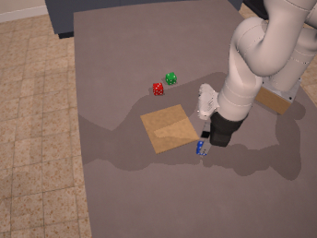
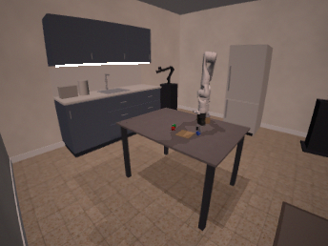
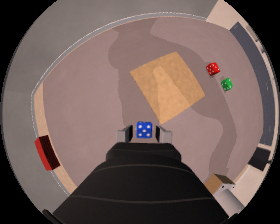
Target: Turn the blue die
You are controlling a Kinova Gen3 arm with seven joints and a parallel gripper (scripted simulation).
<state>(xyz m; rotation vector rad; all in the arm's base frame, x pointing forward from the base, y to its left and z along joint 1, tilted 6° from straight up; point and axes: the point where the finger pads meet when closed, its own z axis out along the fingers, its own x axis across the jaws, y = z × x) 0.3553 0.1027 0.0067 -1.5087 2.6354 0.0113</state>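
The blue die lies 4 cm below my hand. Round my hand: red die: 4 cm ahead, 25 cm to the right, 4 cm below; then tan mat: 6 cm ahead, 10 cm to the right, 5 cm below; then green die: 2 cm behind, 28 cm to the right, 4 cm below.
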